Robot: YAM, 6 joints.
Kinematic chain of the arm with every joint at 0, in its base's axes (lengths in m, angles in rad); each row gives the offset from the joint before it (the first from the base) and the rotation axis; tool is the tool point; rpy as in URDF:
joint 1: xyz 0 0 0.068 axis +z
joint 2: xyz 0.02 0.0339 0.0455 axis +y
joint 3: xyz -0.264 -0.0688 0 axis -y
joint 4: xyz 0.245 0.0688 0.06 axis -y
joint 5: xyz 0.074 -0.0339 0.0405 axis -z
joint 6: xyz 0.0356 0 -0.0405 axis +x
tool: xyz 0 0 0 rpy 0 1.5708 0
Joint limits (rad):
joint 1: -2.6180..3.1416
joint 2: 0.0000..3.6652
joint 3: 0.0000..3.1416
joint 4: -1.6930..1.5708
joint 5: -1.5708..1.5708
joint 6: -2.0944..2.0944
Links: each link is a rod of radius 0.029 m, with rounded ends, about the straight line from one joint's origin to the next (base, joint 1, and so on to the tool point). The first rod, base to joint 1, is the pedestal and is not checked.
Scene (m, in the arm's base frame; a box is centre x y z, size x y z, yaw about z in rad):
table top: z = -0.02
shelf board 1: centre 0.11 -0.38 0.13 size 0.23 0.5 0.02 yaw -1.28
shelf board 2: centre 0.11 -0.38 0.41 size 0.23 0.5 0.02 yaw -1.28
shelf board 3: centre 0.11 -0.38 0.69 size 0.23 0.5 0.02 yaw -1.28
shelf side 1: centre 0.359 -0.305 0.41 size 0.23 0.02 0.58 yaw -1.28
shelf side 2: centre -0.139 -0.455 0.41 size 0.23 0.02 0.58 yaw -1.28
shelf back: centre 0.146 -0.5 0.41 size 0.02 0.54 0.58 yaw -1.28
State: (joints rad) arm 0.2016 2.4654 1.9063 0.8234 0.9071 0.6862
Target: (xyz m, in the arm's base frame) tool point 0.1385 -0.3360 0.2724
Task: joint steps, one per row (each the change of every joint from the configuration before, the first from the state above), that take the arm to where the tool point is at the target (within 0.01 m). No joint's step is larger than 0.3 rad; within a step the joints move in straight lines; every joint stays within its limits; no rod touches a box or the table.
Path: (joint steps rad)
1: -0.0632 -0.2536 -0.2674 0.0667 0.1739 -0.1568
2: -0.0633 -0.2536 -0.2674 0.0667 0.1739 -0.1568
3: -0.0632 -0.2536 -0.2674 0.0667 0.1739 -0.1568
4: -0.2953 -0.2675 -0.2508 -0.0377 -0.0248 0.1568
5: -0.2954 -0.2675 -0.2508 -0.0378 -0.0248 0.1568
6: -0.2953 -0.2675 -0.2508 -0.0378 -0.0248 0.1568
7: -0.0718 0.2599 0.2078 -0.0297 -0.0625 0.0000
8: -0.0719 0.2600 0.2078 -0.0297 -0.0624 0.0000
9: -0.0718 0.2599 0.2077 -0.0298 -0.0625 0.0000

